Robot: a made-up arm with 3 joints.
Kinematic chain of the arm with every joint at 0, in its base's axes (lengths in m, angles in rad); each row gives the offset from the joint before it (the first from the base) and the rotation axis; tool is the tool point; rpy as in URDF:
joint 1: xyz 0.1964 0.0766 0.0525 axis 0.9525 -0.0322 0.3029
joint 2: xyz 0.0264 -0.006 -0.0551 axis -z
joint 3: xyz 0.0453 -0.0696 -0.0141 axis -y
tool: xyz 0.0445 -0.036 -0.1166 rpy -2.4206 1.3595 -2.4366
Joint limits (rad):
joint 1: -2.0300..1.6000
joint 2: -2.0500..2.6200
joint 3: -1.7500..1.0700
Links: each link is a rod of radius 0.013 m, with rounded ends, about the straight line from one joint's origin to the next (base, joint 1, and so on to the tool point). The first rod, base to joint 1, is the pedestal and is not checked.
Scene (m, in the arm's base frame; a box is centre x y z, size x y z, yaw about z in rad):
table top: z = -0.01
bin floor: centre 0.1 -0.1 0 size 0.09 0.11 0.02 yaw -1.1
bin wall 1: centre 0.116 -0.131 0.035 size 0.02 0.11 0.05 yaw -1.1
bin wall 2: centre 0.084 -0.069 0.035 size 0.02 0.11 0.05 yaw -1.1
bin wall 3: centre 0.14 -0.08 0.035 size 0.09 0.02 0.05 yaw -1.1
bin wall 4: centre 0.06 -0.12 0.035 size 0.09 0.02 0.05 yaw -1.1
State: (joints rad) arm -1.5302 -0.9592 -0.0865
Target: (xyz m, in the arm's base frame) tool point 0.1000 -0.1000 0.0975
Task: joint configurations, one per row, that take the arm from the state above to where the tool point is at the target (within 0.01 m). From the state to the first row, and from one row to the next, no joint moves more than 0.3 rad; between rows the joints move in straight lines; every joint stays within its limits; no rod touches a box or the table.
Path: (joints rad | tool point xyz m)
1: -1.5023 -0.6997 -0.2429 | 0.2537 -0.1550 0.1020
2: -1.4743 -0.4402 -0.3993 | 0.2160 -0.1494 0.1230
3: -1.4464 -0.1807 -0.5557 | 0.1740 -0.1380 0.1291
4: -1.4184 0.0788 -0.7122 | 0.1336 -0.1213 0.1200
5: -1.3905 0.3382 -0.8686 | 0.1000 -0.1000 0.0975

